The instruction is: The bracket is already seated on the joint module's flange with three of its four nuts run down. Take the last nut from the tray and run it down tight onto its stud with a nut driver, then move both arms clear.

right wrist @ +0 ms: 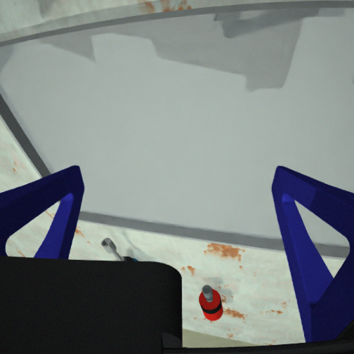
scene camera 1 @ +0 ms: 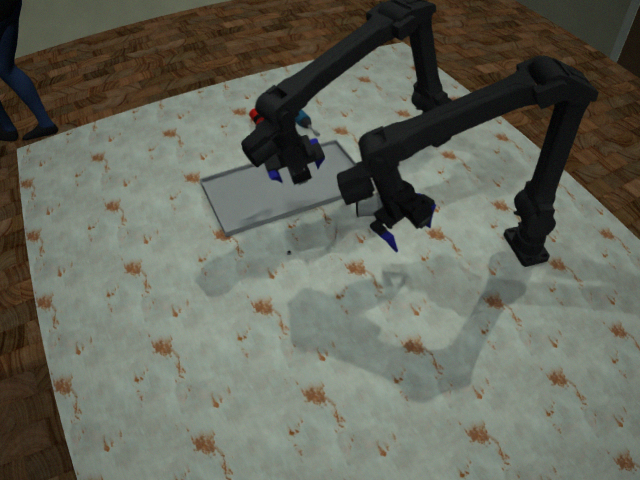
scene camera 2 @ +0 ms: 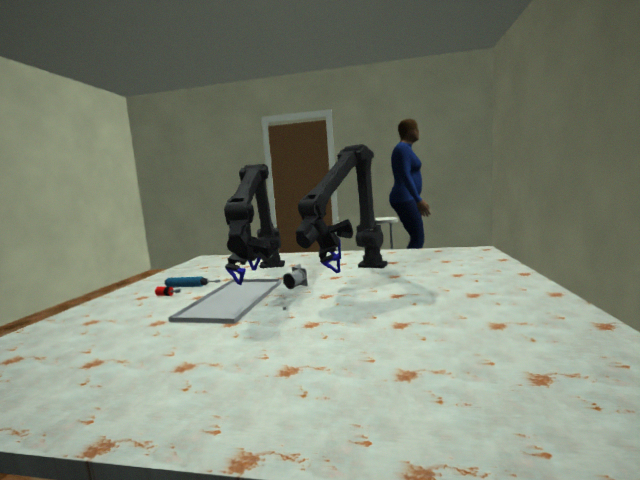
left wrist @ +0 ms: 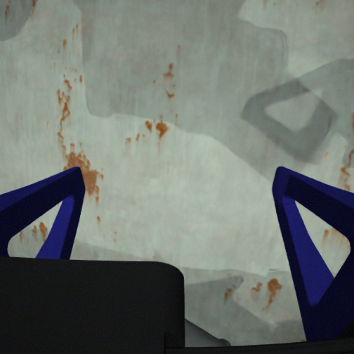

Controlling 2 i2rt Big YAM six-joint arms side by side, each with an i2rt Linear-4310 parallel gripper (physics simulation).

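Places are measured from the left arm's base along level axes (x back, y right, z up), in centimetres.
Pixels of known places: left gripper, fingertip midpoint: [scene camera 1: 412,238] [scene camera 2: 339,265]; right gripper, fingertip midpoint: [scene camera 2: 246,277]; left arm's base, origin of the base link: [scene camera 1: 525,247] [scene camera 2: 372,265]; right arm's base, origin of the base link: [scene camera 2: 272,265].
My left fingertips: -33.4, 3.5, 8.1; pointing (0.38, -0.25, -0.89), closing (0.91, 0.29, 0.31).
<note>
For each thing: its top centre in the pictures, then the offset to it from my left fingertips, as dx, dy, dz.
- grey joint module, middle of its top: [scene camera 1: 372,195] [scene camera 2: 294,270] -3.6, +17.0, -1.4
- tiny dark piece, middle of its top: [scene camera 1: 289,252] [scene camera 2: 284,307] -26.7, +9.0, -7.5
- tray, middle of its top: [scene camera 1: 285,180] [scene camera 2: 233,295] -22.2, +32.5, -6.5
- red driver, middle of its top: [scene camera 1: 259,115] [scene camera 2: 168,286] -23.9, +61.9, -4.6
- blue driver, middle of its top: [scene camera 1: 298,109] [scene camera 2: 191,276] -11.9, +61.4, -4.0
The grey joint module [scene camera 1: 367,207] [scene camera 2: 295,277] lies on its side beside the tray, partly hidden behind the left arm in scene camera 1. Its bracket's studs and nuts cannot be made out. A tiny dark piece [scene camera 1: 288,252] [scene camera 2: 284,307], probably the nut, lies on the table outside the tray [scene camera 1: 279,218] [scene camera 2: 204,320] [right wrist: 175,232]. A red driver [scene camera 1: 253,114] [scene camera 2: 164,291] [right wrist: 210,305] and a blue driver [scene camera 1: 303,119] [scene camera 2: 185,281] lie behind the tray. My right gripper [scene camera 1: 299,174] [scene camera 2: 247,275] [right wrist: 177,176] is open above the tray. My left gripper [scene camera 1: 413,237] [left wrist: 178,177] is open above the table near the module.
The two arms reach forward close beside each other, the left forearm [scene camera 1: 454,116] crossing in front of the right arm's base in scene camera 1. A person [scene camera 2: 407,175] stands beyond the table, near a white stool [scene camera 2: 386,220].
</note>
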